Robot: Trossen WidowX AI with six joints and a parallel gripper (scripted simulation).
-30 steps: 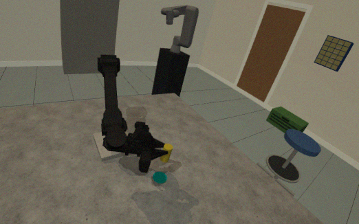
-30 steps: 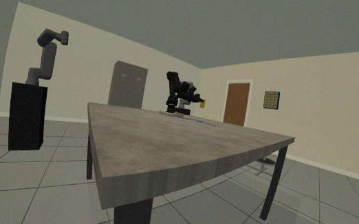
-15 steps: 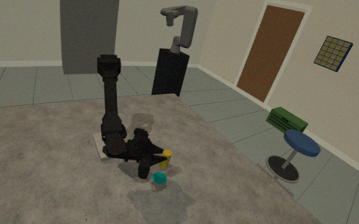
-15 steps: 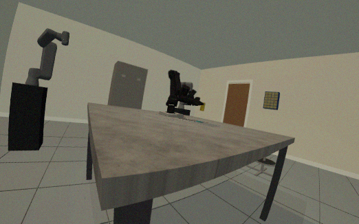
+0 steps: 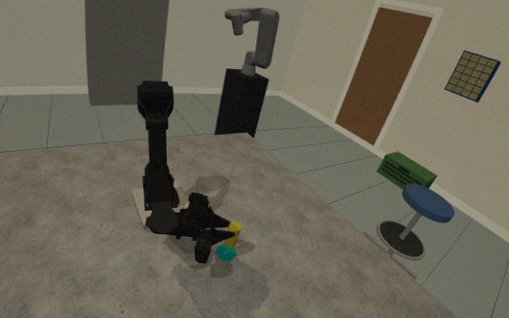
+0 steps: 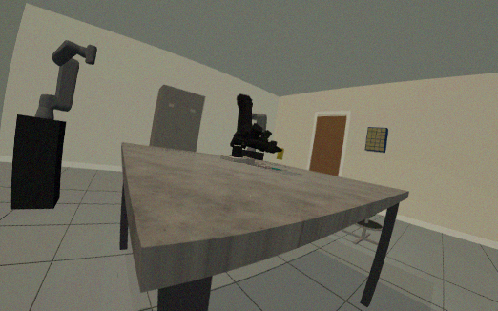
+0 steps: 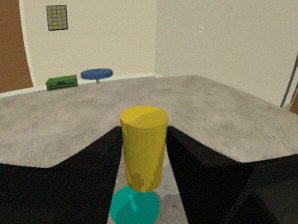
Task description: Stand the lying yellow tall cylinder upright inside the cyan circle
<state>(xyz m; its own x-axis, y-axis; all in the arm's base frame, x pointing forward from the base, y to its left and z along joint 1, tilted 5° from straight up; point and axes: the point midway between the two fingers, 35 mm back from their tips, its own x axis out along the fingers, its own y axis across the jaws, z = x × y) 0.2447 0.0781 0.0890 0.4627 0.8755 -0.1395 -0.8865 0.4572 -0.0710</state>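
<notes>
My gripper tip is 1 cm past the cyan circle and 11 cm above it. From my gripper tip the other things lie so: yellow tall cylinder 2 cm below.
</notes>
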